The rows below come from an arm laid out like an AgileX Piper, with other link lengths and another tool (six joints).
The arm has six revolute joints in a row. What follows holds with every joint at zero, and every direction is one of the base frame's.
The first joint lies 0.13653 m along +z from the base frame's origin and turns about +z.
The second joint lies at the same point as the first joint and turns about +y.
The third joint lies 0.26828 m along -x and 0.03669 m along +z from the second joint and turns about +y.
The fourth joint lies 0.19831 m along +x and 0.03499 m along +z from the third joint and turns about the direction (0.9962, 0, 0.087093).
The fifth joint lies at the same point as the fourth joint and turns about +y.
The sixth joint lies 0.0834 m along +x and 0.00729 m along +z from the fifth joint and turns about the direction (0.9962, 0, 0.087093).
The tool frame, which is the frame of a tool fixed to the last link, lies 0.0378 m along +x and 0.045 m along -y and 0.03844 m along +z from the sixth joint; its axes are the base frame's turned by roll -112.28, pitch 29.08 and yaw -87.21 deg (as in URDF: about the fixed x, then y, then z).
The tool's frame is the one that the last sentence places.
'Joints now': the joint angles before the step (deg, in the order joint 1, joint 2, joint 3, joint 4, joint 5, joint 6). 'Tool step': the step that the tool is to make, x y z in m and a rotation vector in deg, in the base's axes. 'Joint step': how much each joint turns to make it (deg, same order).
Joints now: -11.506 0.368 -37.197 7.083 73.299 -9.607
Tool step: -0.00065 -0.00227 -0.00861 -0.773 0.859 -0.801
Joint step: -0.001 -1.314 1.857 -1.225 0.146 -0.001
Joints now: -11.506 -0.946 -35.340 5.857 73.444 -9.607
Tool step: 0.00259 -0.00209 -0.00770 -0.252 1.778 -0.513
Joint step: 0.001 0.002 1.693 -0.792 -0.002 0.001
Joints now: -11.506 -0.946 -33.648 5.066 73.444 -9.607
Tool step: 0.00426 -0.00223 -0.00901 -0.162 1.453 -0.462
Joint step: 0.000 -0.001 2.398 -0.639 -1.009 0.000
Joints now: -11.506 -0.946 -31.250 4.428 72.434 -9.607
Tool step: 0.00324 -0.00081 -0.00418 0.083 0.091 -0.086
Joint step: 0.000 0.000 1.485 0.000 -1.383 0.000
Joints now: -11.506 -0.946 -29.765 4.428 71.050 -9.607
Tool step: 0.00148 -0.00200 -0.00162 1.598 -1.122 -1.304
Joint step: 0.000 0.000 0.889 -0.001 -1.826 2.087
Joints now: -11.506 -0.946 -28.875 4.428 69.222 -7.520
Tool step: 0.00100 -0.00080 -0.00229 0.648 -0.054 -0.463
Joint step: 0.001 0.001 0.649 -0.001 -0.629 0.752
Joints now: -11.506 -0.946 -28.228 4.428 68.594 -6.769
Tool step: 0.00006 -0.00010 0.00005 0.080 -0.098 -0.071
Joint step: -0.002 0.001 0.027 0.001 -0.117 0.111
